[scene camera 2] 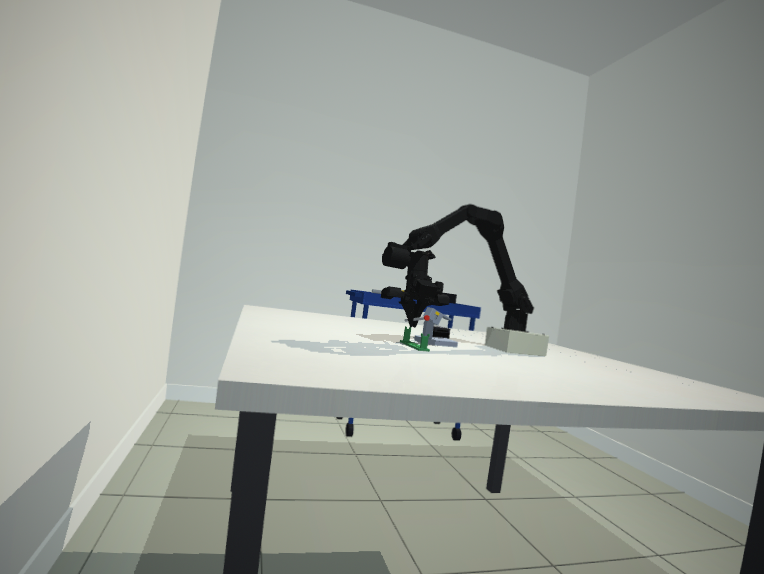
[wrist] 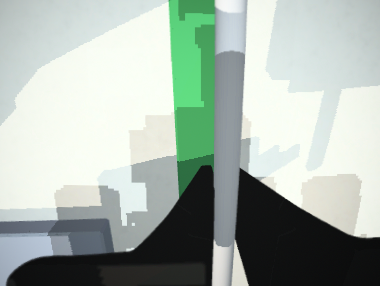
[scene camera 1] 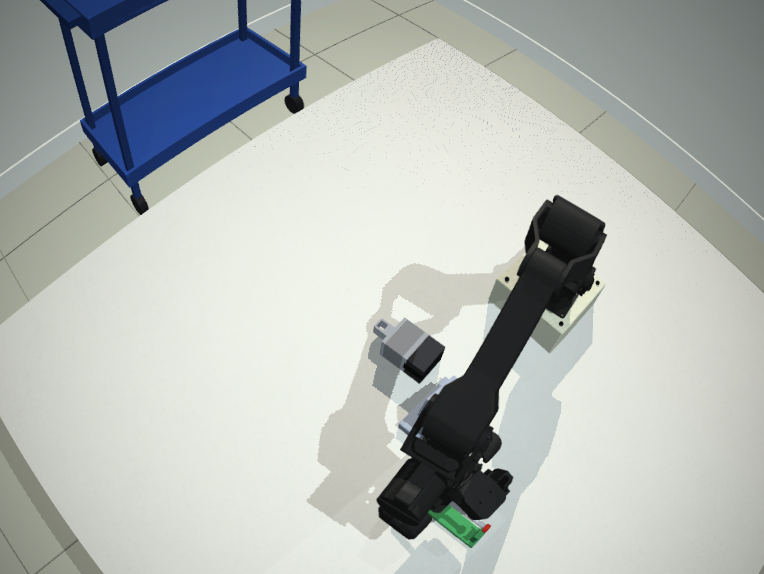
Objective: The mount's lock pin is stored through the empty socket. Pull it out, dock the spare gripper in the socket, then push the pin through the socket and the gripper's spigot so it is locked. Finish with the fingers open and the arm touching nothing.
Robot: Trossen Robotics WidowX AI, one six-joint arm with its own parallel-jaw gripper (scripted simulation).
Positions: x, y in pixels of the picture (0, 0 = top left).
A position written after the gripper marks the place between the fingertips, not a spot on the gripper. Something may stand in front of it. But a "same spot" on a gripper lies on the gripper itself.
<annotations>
gripper: scene camera 2; wrist; scene camera 1 438, 499
same spot on gripper: (scene camera 2: 412, 310) = (wrist: 285, 221)
</annotations>
